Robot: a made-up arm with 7 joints.
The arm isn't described. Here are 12 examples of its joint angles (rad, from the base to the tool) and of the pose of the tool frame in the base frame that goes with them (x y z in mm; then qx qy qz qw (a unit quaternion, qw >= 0)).
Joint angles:
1: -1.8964 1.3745 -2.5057 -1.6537 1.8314 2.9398 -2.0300
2: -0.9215 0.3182 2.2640 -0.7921 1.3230 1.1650 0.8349
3: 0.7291 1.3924 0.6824 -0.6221 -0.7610 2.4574 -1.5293
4: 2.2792 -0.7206 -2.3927 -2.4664 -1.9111 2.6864 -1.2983
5: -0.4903 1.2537 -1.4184 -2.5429 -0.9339 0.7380 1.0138
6: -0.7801 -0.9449 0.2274 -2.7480 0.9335 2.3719 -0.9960
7: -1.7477 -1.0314 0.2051 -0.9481 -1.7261 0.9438 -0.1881
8: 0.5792 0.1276 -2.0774 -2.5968 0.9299 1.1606 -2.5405
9: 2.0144 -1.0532 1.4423 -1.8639 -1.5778 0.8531 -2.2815
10: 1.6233 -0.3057 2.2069 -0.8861 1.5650 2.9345 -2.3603
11: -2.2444 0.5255 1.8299 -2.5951 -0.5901 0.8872 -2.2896
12: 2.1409 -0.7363 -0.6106 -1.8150 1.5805 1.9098 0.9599
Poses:
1: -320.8 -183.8 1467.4 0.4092 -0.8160 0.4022 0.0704
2: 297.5 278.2 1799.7 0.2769 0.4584 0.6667 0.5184
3: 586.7 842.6 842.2 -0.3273 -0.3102 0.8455 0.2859
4: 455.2 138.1 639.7 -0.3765 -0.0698 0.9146 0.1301
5: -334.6 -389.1 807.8 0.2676 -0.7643 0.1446 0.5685
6: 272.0 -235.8 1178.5 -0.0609 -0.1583 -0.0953 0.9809
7: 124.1 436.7 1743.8 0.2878 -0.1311 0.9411 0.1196
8: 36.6 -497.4 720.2 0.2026 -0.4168 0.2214 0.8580
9: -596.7 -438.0 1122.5 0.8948 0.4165 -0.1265 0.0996
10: -402.8 -341.3 1508.3 -0.7967 0.1763 -0.4452 0.3686
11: 469.4 -185.9 741.4 0.3683 0.2506 0.8562 0.2617
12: 320.6 471.6 1431.7 0.3379 0.8196 0.3219 0.3324
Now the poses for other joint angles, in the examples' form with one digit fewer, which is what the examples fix.
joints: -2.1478 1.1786 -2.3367 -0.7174 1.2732 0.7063 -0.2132
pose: -729 -394 1432 -0.272 -0.306 0.910 0.068
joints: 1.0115 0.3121 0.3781 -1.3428 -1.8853 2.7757 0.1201
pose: 77 762 1203 -0.391 -0.685 0.529 0.312
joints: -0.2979 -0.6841 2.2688 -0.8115 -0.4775 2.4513 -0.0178
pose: -667 492 1367 0.014 -0.619 0.694 0.366
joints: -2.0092 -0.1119 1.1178 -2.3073 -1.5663 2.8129 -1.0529
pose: 452 -327 959 -0.596 0.337 0.537 0.493
